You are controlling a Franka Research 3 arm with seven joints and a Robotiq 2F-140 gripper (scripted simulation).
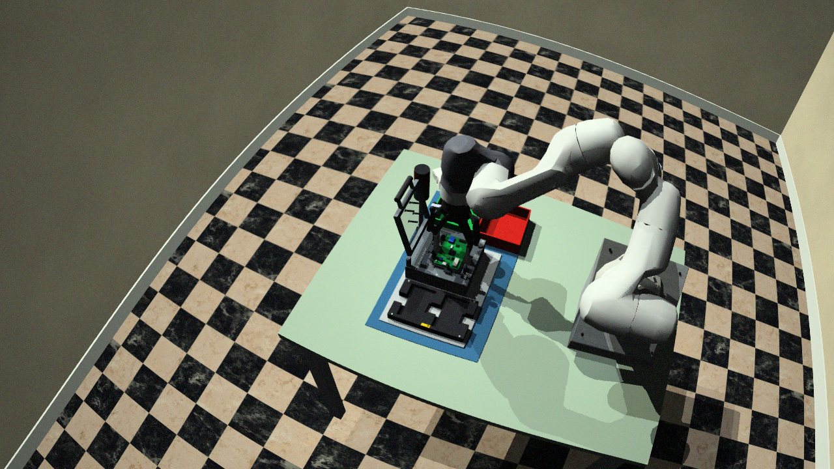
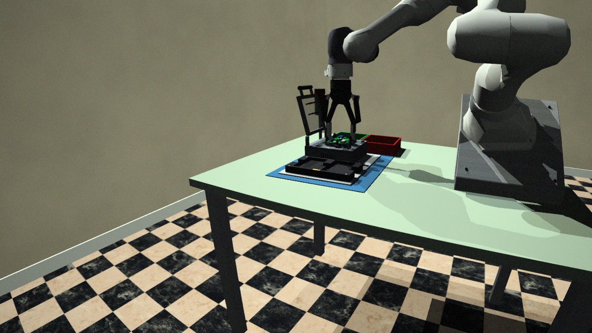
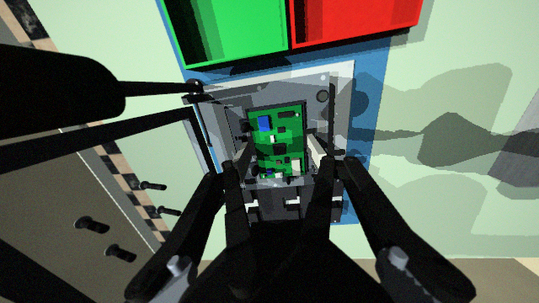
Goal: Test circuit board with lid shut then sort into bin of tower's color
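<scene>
The green circuit board is 20 mm below my hand. Also, from my hand: tester plate: 10 mm to the left, 20 mm below; then tester lid: 120 mm ahead, 90 mm above; then green bin: 40 mm ahead, 200 mm to the right, 80 mm below.
</scene>
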